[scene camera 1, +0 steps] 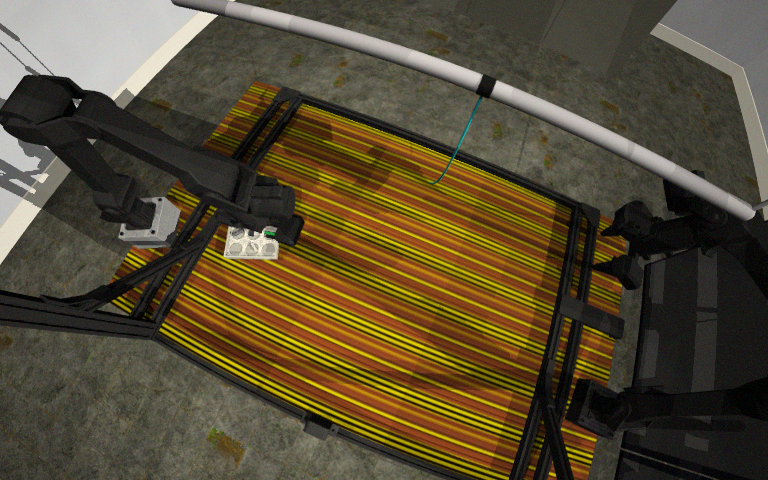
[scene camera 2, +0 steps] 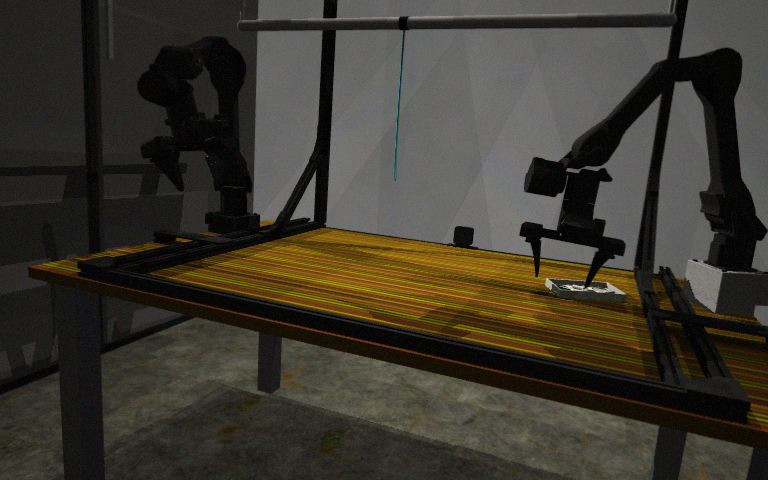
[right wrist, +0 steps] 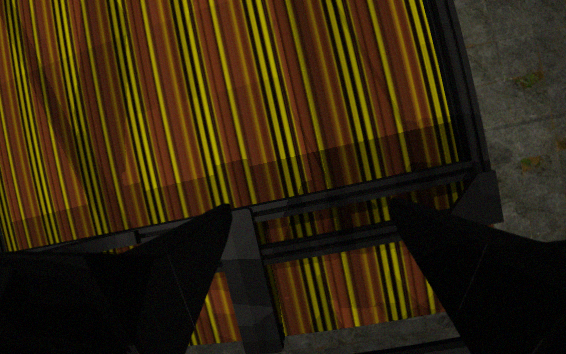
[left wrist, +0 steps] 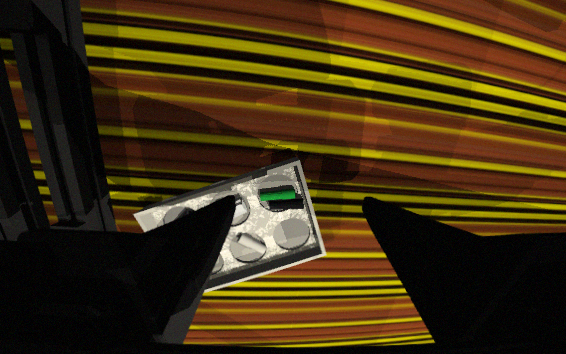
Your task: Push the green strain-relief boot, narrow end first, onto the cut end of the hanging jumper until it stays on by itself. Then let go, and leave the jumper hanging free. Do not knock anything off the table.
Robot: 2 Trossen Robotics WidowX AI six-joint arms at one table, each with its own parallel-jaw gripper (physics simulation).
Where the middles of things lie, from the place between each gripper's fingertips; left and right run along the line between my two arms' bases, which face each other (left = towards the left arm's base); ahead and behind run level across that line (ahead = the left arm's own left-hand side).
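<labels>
My left hand is 20 mm above the parts tray (scene camera 1: 238,247), 40 mm to the right of it and 40 mm past it. By its middle, the parts tray is nearer to my left hand than to my right hand.
Relative to my right hand, the tray is 73 cm to the left, 23 cm behind and 14 cm below.
</labels>
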